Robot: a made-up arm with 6 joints.
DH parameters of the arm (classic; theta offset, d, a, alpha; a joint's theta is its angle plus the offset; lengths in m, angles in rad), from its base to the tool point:
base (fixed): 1.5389 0 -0.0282 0
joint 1: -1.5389 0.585 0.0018 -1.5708
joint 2: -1.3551 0 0.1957 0
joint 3: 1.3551 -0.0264 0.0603 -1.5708
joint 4: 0 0.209 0.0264 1.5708
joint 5: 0 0.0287 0.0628 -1.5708
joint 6: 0.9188 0 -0.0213 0
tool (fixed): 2.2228 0.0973 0 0
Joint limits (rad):
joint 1: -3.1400..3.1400
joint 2: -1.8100..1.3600
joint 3: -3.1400..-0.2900
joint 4: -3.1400..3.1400
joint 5: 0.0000..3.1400
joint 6: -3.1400..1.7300
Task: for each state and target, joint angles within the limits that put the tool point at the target. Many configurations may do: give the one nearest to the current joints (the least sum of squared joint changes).
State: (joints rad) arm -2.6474 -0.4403 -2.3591 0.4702 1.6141 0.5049
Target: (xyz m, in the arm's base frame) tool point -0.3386 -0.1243 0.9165
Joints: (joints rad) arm -2.9748 0.2541 -2.2270 0.4784 1.2347 0.6032
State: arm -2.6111 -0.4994 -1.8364 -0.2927 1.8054 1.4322
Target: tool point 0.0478 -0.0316 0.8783
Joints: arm -2.7341 -1.1037 -1.6505 0.0379 2.3284 1.3365
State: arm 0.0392 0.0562 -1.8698 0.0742 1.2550 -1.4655
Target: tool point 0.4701 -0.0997 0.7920
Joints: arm -0.1154 0.7291 -2.3173 0.1670 0.4708 -1.6880
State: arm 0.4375 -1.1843 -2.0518 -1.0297 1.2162 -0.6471
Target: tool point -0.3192 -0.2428 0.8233
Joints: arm 0.4463 -1.6141 -2.2578 -1.0520 1.2661 -0.6644
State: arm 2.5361 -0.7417 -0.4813 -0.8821 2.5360 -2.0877
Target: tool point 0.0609 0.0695 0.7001
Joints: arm 2.0018 -0.8162 -0.3857 -1.1396 2.3871 -2.1951
